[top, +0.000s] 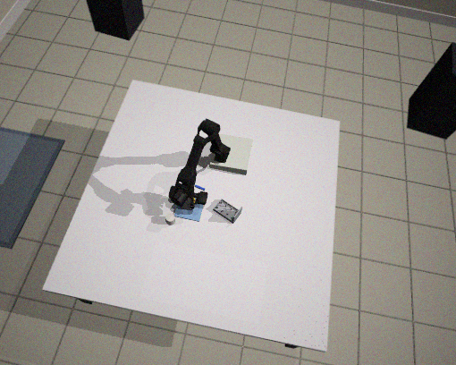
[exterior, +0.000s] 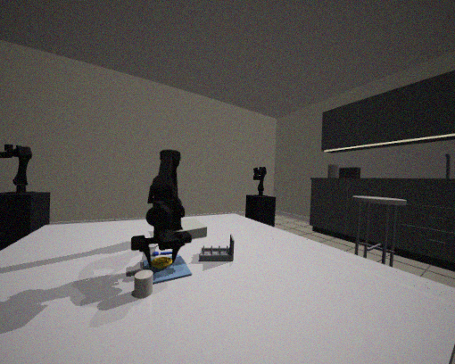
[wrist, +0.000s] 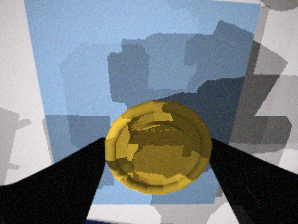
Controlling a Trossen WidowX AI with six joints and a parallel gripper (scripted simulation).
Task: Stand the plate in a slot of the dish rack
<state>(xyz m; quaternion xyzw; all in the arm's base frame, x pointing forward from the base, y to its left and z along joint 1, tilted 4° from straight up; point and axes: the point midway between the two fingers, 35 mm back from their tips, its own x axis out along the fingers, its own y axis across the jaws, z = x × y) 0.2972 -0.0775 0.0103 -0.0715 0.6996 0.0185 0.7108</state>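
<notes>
My gripper tip is now 1 cm to the right of the blue mat, 1 cm short of it and 1 cm above it. From my gripper tip the other things lie so: small blue pen-like object: 10 cm behind, 1 cm below; yellow plate: 1 cm above; white cylinder: 12 cm ahead, 5 cm to the right, 2 cm above.
</notes>
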